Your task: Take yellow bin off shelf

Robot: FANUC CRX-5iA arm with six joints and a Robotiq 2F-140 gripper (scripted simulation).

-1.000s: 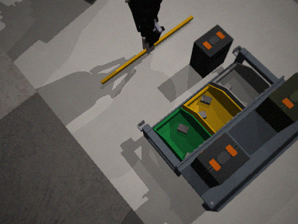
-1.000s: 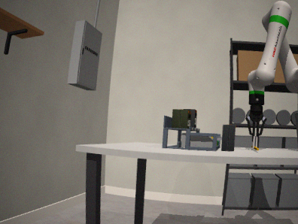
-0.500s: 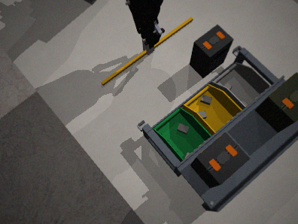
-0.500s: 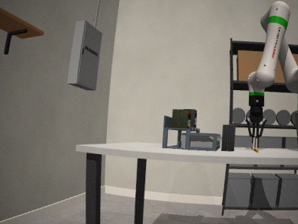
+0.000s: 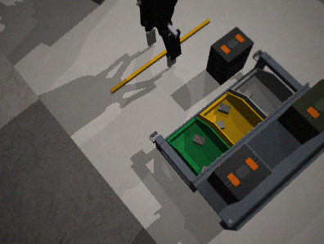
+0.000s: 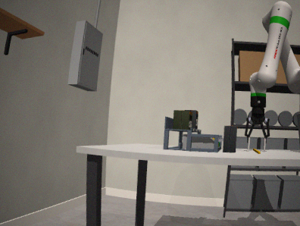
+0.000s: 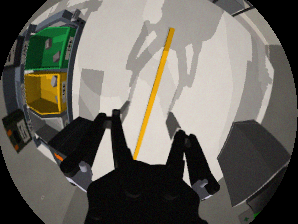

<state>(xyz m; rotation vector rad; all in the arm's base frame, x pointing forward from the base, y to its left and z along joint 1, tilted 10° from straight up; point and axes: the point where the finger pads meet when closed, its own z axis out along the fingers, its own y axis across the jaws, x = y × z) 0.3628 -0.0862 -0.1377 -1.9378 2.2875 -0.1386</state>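
My gripper is now 3 cm above the long yellow rod. The rest, counted from my hand: yellow open bin (30 cm ahead, 5 cm to the right); green bin (28 cm ahead, 16 cm to the right); grey bin (32 cm ahead, 6 cm to the left).
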